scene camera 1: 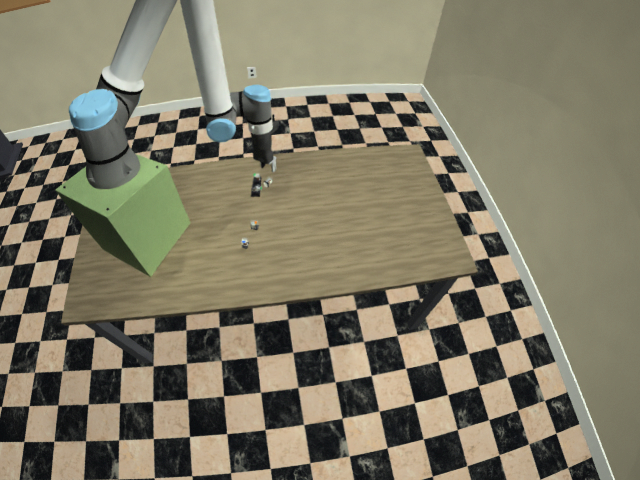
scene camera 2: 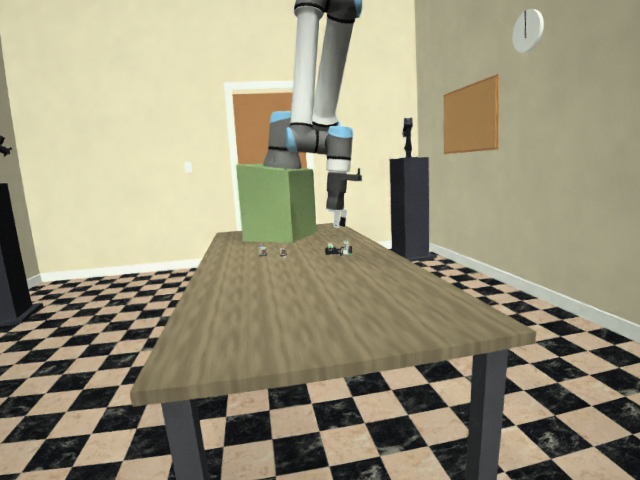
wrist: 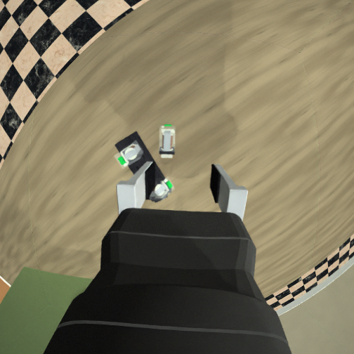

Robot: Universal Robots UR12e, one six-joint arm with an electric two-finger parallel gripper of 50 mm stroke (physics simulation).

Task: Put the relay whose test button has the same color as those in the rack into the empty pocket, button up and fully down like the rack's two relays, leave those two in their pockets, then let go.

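Places are measured from the arm's base along level axes (x up, y right, z ahead), in centimetres.
Pixels of known places: gripper, fingertip midpoint: (scene camera 1: pixel 268 168) (scene camera 2: pixel 339 227); arm's base, link origin: (scene camera 1: pixel 114 171) (scene camera 2: pixel 282 167).
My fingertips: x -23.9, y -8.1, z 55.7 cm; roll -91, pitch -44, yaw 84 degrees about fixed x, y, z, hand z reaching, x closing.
For each thing: its middle in the pictures, then the offset to it from my fingertips. "pt": a spot on its surface instead. Level surfaces: height alone.
- black rack, surface spot: (scene camera 2: pixel 329 252) (scene camera 1: pixel 259 192) pt dz -5.2, dx -10.6, dy +2.7 cm
- loose clear relay with a green button, body centre: (scene camera 2: pixel 344 252) (scene camera 1: pixel 268 182) dz -0.4, dx -10.1, dy -1.8 cm
- orange-button relay, body centre: (scene camera 2: pixel 283 251) (scene camera 1: pixel 254 225) dz -10.6, dx -9.2, dy +20.1 cm
- blue-button relay, body centre: (scene camera 1: pixel 245 243) (scene camera 2: pixel 262 251) dz -15.8, dx -9.2, dy +27.4 cm
- table, surface height: dx -11.4 cm
The black rack (scene camera 1: pixel 255 194) (scene camera 2: pixel 329 252) (wrist: pixel 134 137) holds two green-button relays in its end pockets: one (wrist: pixel 131 153) at its far end and one (wrist: pixel 160 190) at its near end in the wrist view. The empty pocket between them is partly hidden by the left finger. A loose clear relay with a green button (scene camera 1: pixel 267 181) (scene camera 2: pixel 348 251) (wrist: pixel 167 141) lies on its side on the table beside the rack, apart from it. My gripper (scene camera 1: pixel 268 165) (scene camera 2: pixel 339 221) (wrist: pixel 182 174) is open and empty, above the table near the rack and the loose relay.
An orange-button relay (scene camera 1: pixel 254 224) (scene camera 2: pixel 282 251) and a blue-button relay (scene camera 1: pixel 245 242) (scene camera 2: pixel 262 251) stand on the table (scene camera 1: pixel 361 222) (scene camera 2: pixel 330 320), away from the rack. The green robot pedestal (scene camera 1: pixel 149 222) (scene camera 2: pixel 273 204) (wrist: pixel 45 305) stands at the table's robot end.
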